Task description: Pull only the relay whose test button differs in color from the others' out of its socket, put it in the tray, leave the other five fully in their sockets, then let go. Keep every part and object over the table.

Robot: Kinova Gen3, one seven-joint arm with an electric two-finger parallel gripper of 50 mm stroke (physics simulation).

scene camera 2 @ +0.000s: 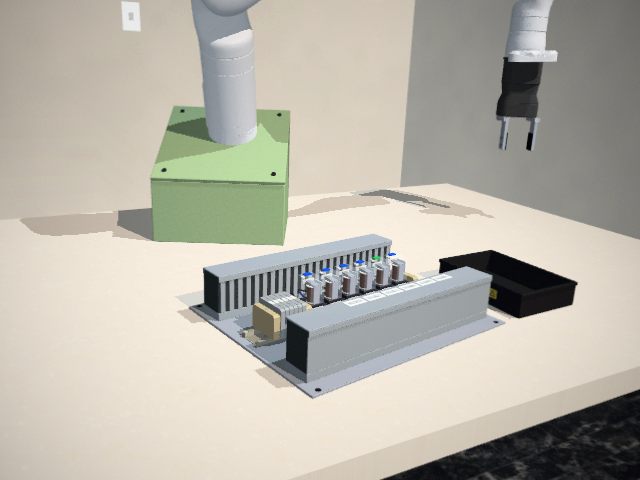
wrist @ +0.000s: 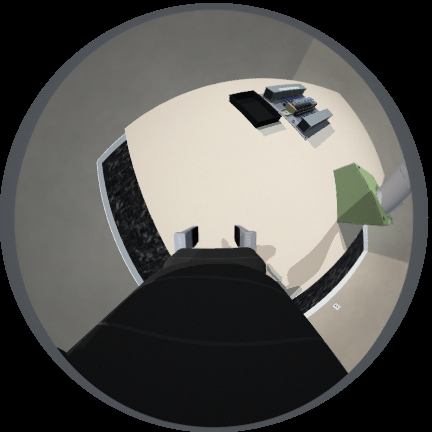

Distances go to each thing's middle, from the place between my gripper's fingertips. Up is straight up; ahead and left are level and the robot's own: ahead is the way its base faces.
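I see that the slotted duct [scene camera 2: 211, 283] is 3 cm ahead of my hand and 12 cm below it, and 61 cm to the right of it. The grey panel plate [scene camera 2: 273, 354], again counted from my hand, is 12 cm ahead, 62 cm to the right and 16 cm below.
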